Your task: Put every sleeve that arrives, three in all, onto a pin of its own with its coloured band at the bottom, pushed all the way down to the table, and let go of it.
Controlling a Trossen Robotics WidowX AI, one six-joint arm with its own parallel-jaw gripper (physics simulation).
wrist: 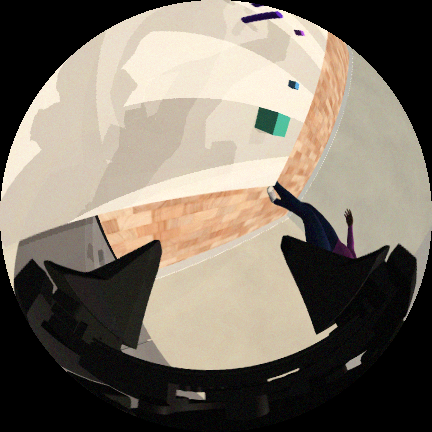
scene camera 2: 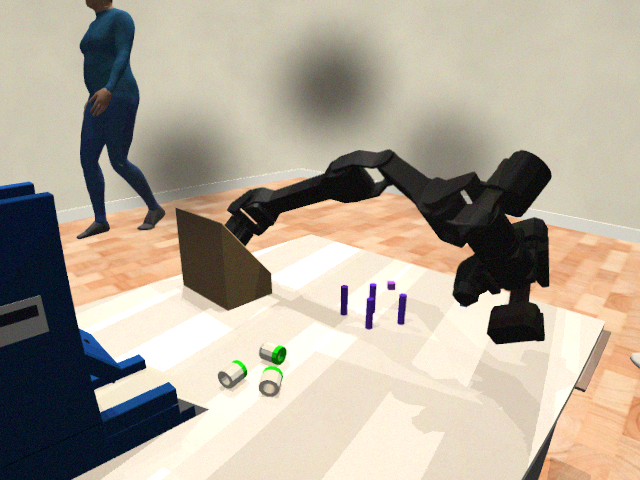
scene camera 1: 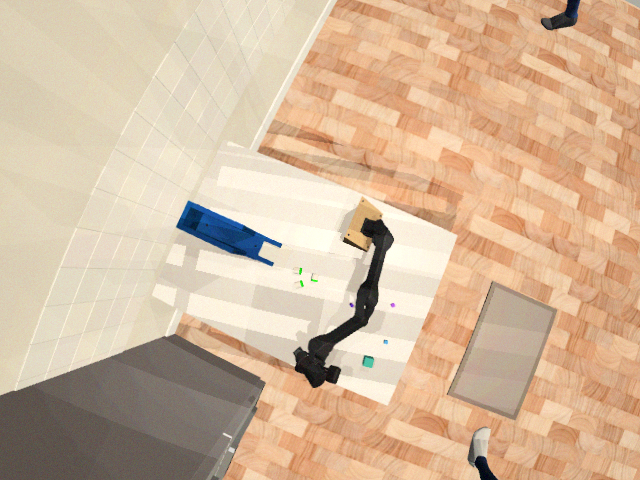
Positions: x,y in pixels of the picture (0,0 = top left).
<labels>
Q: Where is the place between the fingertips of my gripper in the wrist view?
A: At 222,244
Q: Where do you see a blue chute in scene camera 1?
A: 218,230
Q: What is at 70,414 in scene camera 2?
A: A blue chute.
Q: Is my gripper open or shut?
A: Open.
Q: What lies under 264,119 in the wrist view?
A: A teal cube.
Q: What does my gripper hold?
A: Nothing.
</labels>
